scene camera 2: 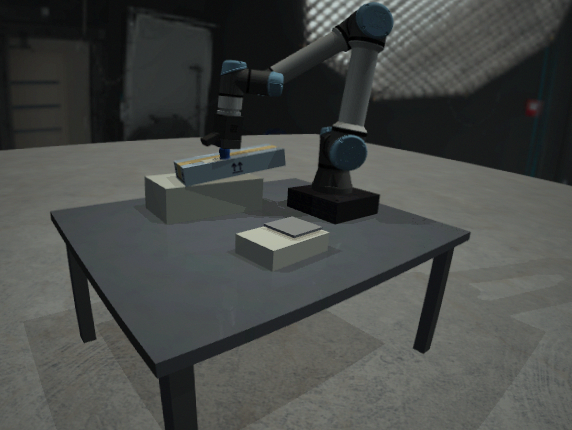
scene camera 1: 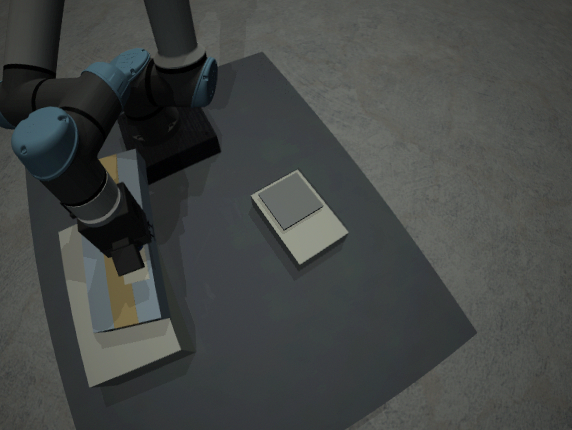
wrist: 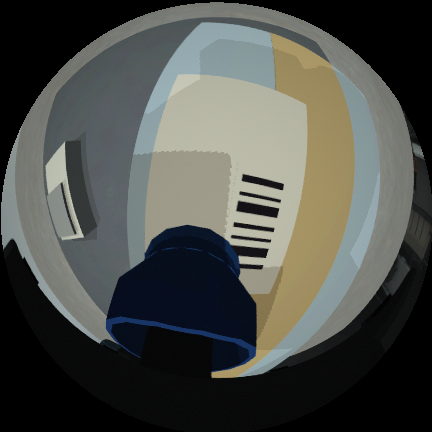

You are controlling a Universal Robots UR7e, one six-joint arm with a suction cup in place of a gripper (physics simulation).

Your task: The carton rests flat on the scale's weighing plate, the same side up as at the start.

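Places are measured from the arm's base along level axes (x ahead, y left, z up), in centimetres.
Pixels of known places: end effector, tool point: (scene camera 2: 224, 161) (wrist: 195, 251); arm's base, origin of the base link: (scene camera 2: 331, 189) (scene camera 1: 155, 125).
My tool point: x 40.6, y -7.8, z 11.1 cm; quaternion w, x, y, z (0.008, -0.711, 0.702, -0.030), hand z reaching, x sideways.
For each thing: its middle in the pictures, then the offset to it from my tool point. Level surfaces: height alone.
- long light-blue carton, body centre: (wrist: 257, 287) (scene camera 1: 119, 238) (scene camera 2: 229, 163) dx -4.0, dy -3.8, dz -1.4 cm
- pale barcode label, body centre: (wrist: 230, 182) (scene camera 1: 133, 260) dx +2.8, dy -1.1, dz +0.5 cm
- scale, body centre: (scene camera 1: 298, 217) (scene camera 2: 283, 240) (wrist: 62, 194) dx -0.3, dy +34.3, dz -14.9 cm
- pale block, body centre: (scene camera 1: 122, 291) (scene camera 2: 204, 193) dx +2.6, dy -10.0, dz -12.7 cm
- dark table, its level: dz -18.3 cm
The long light-blue carton (scene camera 1: 122, 306) (scene camera 2: 260, 161) (wrist: 330, 165), with tan tape and a pale barcode label (wrist: 215, 115) on top, hangs tilted on my suction cup (scene camera 2: 224, 154) (wrist: 185, 285). In scene camera 2 its left end is low, at or just above the pale block, and its right end is raised; whether it touches is unclear. The cup sits on the carton's top near the label, and is mostly hidden in scene camera 1. The scale (scene camera 1: 317, 236) (scene camera 2: 255, 246) (wrist: 54, 171) stands apart from the carton, its grey weighing plate (scene camera 1: 291, 200) (scene camera 2: 292, 226) (wrist: 60, 212) bare.
The pale block (scene camera 1: 125, 357) (scene camera 2: 200, 202) is under the carton on the dark table (scene camera 1: 325, 340) (scene camera 2: 165, 280). The arm's black base (scene camera 1: 190, 150) (scene camera 2: 332, 204) stands near the carton's raised end. The scale is lower than the block.
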